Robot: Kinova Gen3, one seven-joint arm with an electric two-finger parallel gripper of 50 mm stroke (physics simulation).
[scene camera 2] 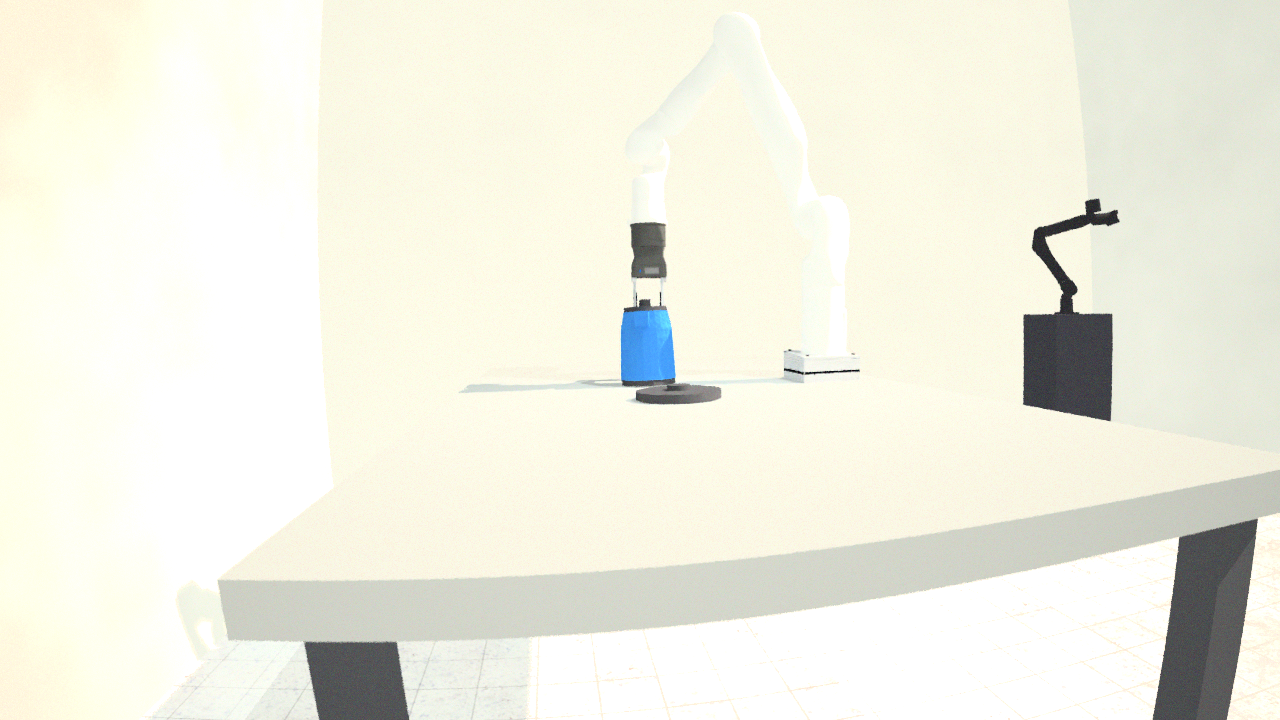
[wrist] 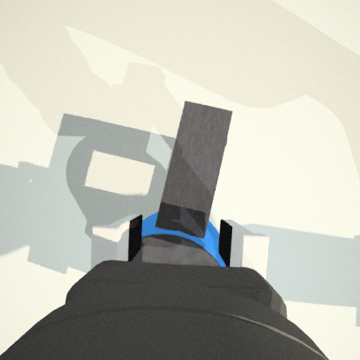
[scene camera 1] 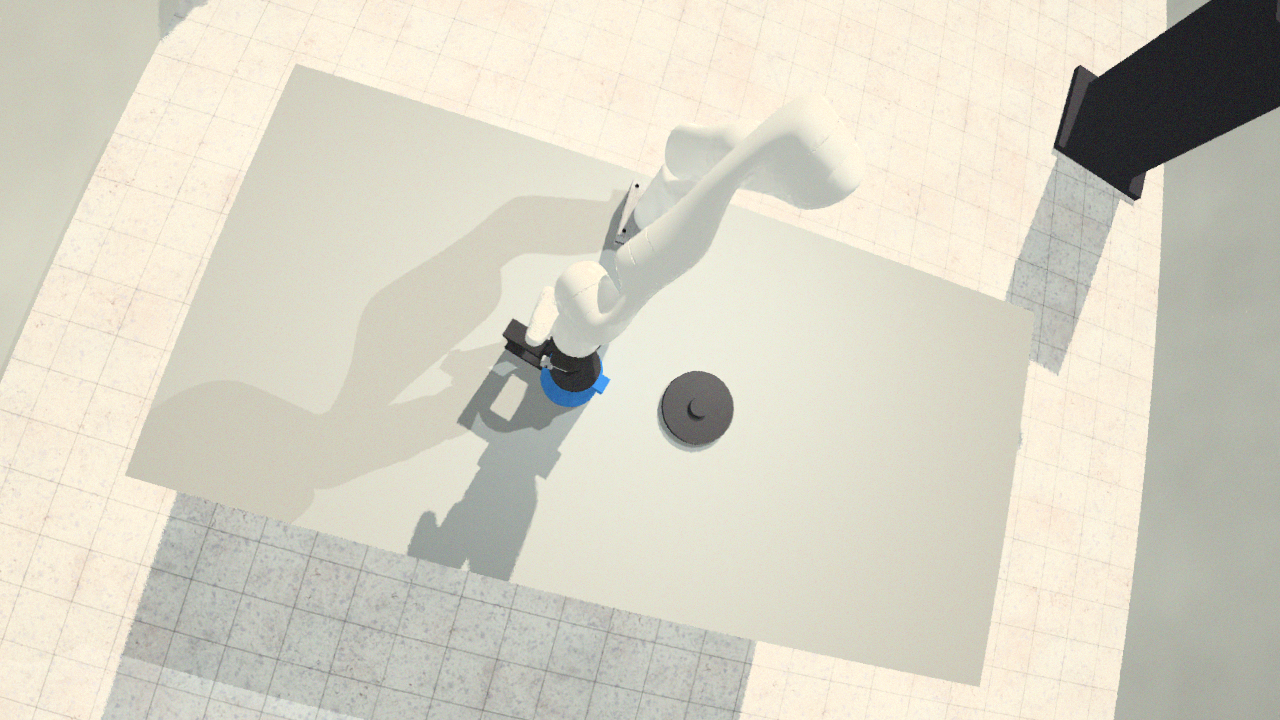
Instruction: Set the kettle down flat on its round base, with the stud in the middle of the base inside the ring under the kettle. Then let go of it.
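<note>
The kettle (scene camera 1: 570,394) (scene camera 2: 648,347) (wrist: 213,245) stands upright on the table, with a blue body, a dark lid and a small blue spout (scene camera 1: 602,384). Its dark handle (scene camera 1: 521,342) (wrist: 197,155) points away from the spout. The round dark base (scene camera 1: 678,428) (scene camera 2: 655,395) lies flat beside the kettle, apart from it, with a stud (scene camera 1: 695,409) (scene camera 2: 678,387) in its middle. My gripper (scene camera 2: 648,301) (wrist: 180,233) is open and points down at the lid, its fingers either side of the lid knob, holding nothing. The ring under the kettle is hidden.
The table (scene camera 1: 850,501) (scene camera 2: 716,501) carries my arm's mount (scene camera 2: 821,367) at its far edge. A dark pedestal (scene camera 1: 1172,89) (scene camera 2: 1083,367) with a small black arm (scene camera 2: 1054,264) stands off the table to the right. Shadows of my arm fall around the kettle.
</note>
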